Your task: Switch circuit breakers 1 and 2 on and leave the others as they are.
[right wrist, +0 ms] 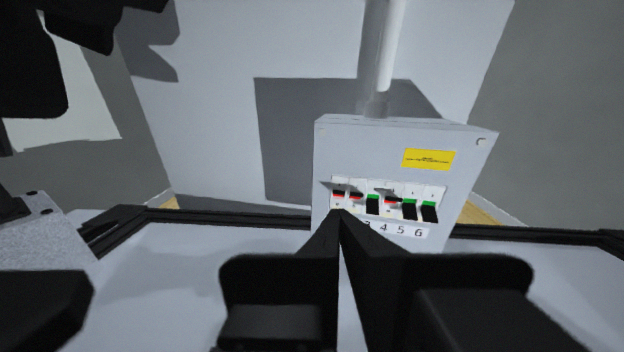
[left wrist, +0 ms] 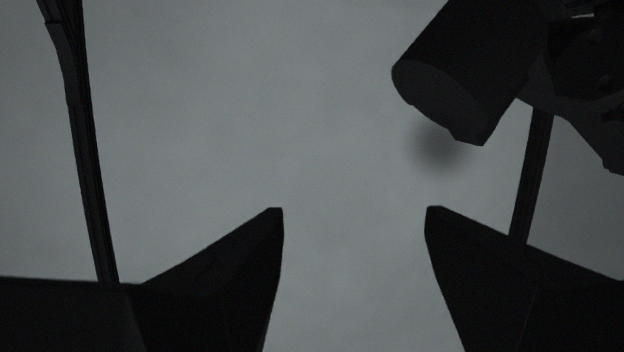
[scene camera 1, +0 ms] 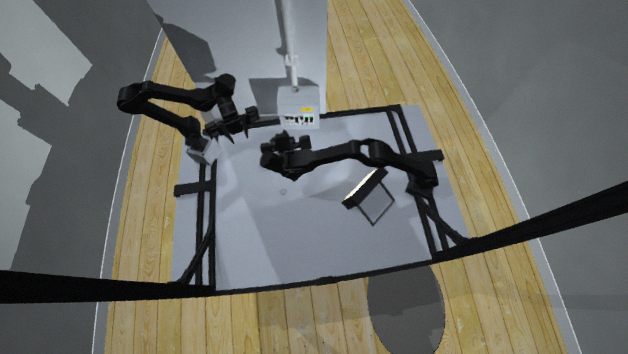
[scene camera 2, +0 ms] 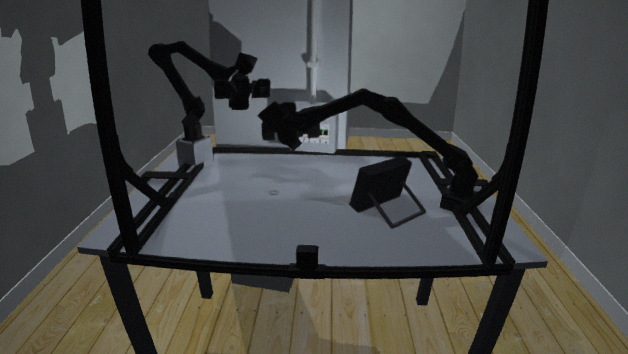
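Seen in the pictures: left gripper, fingertip midpoint: [left wrist: 354,220] [scene camera 1: 240,140] [scene camera 2: 245,94]; right gripper, fingertip midpoint: [right wrist: 337,214] [scene camera 1: 284,130]; left arm's base at its link origin: [scene camera 1: 199,144] [scene camera 2: 193,138]; right arm's base at its link origin: [scene camera 1: 422,183] [scene camera 2: 461,194].
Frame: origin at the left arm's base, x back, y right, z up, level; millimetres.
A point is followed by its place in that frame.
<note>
The grey breaker box [scene camera 1: 295,102] {x -372, y -241, z 108 mm} [right wrist: 360,150] {x -352, y -225, z 81 mm} stands at the table's back edge. In the right wrist view, breaker 1 [right wrist: 338,193] {x -339, y -204, z 33 mm} and breaker 2 [right wrist: 356,195] {x -358, y -210, z 33 mm} have raised levers showing red, as does breaker 4 [right wrist: 392,199] {x -395, y -221, z 33 mm}. Breaker 3 [right wrist: 372,205] {x -376, y -224, z 17 mm}, breaker 5 [right wrist: 410,211] {x -416, y -235, z 17 mm} and breaker 6 [right wrist: 429,213] {x -435, y -241, z 17 mm} have lowered levers showing green. My right gripper [right wrist: 337,214] {x -363, y -130, z 62 mm} is shut and empty, its tips in front of the box, covering labels 1 and 2 and apart from the levers. My left gripper [scene camera 1: 239,138] {x -285, y 30, z 192 mm} [left wrist: 354,220] {x -285, y 30, z 192 mm} is partly open and empty, left of the box.
A black panel on a wire stand [scene camera 1: 366,189] {x -728, y 7, z 27 mm} [scene camera 2: 382,182] {x -734, y 9, z -16 mm} stands on the right of the table. A small ring [scene camera 1: 283,189] {x -402, y 53, z -101 mm} [scene camera 2: 273,190] {x -397, y 53, z -101 mm} lies near the middle. A pipe [scene camera 1: 288,30] {x -355, y -297, z 389 mm} rises above the box. Part of my right arm [left wrist: 470,60] {x -366, y 35, z 140 mm} shows in the left wrist view.
</note>
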